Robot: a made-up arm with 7 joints.
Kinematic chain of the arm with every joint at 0, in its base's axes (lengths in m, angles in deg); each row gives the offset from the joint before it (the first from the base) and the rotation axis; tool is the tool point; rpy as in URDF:
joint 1: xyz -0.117 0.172 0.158 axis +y
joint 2: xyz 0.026 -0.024 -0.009 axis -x
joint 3: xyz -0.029 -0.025 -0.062 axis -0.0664 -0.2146 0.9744
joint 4: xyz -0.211 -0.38 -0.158 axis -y
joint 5: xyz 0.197 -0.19 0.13 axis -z
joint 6: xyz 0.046 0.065 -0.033 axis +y
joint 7: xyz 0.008 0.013 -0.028 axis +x
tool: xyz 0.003 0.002 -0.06 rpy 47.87 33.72 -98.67
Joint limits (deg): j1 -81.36..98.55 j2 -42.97..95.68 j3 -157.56..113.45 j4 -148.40..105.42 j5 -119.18..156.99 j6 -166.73..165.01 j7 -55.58..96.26
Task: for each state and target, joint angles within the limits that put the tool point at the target. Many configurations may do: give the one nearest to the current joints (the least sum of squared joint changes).
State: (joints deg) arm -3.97 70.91 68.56 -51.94 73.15 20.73 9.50
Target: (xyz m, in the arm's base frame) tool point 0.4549 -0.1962 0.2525
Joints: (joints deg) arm -1.32 68.49 68.64 -43.57 66.13 27.91 9.64
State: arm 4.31 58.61 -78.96 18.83 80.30 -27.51 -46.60
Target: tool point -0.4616 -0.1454 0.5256
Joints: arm 17.92 49.91 -54.98 27.94 37.12 -4.64 -23.97
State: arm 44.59 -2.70 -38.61 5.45 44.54 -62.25 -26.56
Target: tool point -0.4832 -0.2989 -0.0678
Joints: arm 31.34 -25.61 -31.28 4.96 22.62 -59.25 -19.80
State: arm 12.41 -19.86 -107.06 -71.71 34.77 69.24 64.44
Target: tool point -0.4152 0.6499 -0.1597
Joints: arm -10.70 -6.35 -125.06 -85.21 39.46 66.76 66.66
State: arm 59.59 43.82 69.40 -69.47 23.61 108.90 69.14
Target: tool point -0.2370 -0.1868 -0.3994
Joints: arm 77.42 30.19 75.79 -79.41 35.53 108.90 74.34
